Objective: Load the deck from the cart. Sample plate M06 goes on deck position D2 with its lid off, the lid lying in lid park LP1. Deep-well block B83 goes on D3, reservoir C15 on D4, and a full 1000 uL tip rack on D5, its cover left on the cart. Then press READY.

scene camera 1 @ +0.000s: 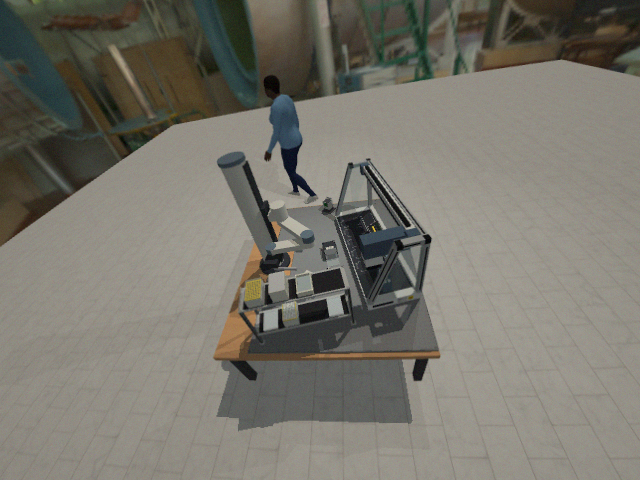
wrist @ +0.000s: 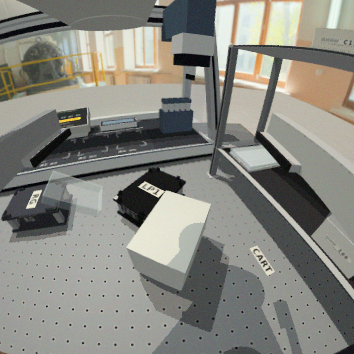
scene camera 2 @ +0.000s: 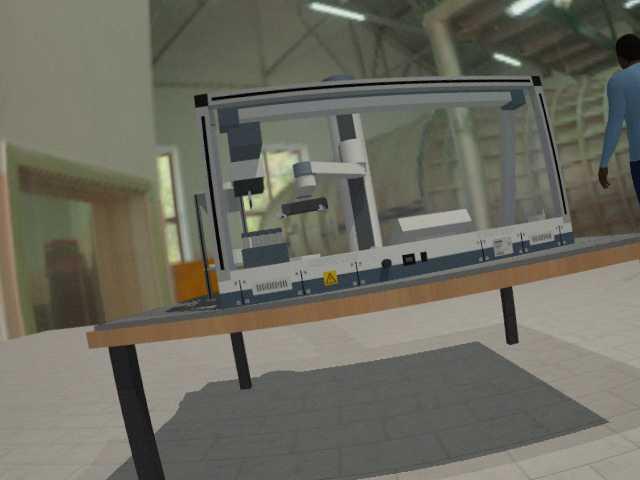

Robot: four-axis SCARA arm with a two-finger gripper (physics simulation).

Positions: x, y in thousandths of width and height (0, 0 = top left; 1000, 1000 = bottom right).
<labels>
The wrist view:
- pipetting head: 541, 140
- tube rack: 484, 343
</labels>
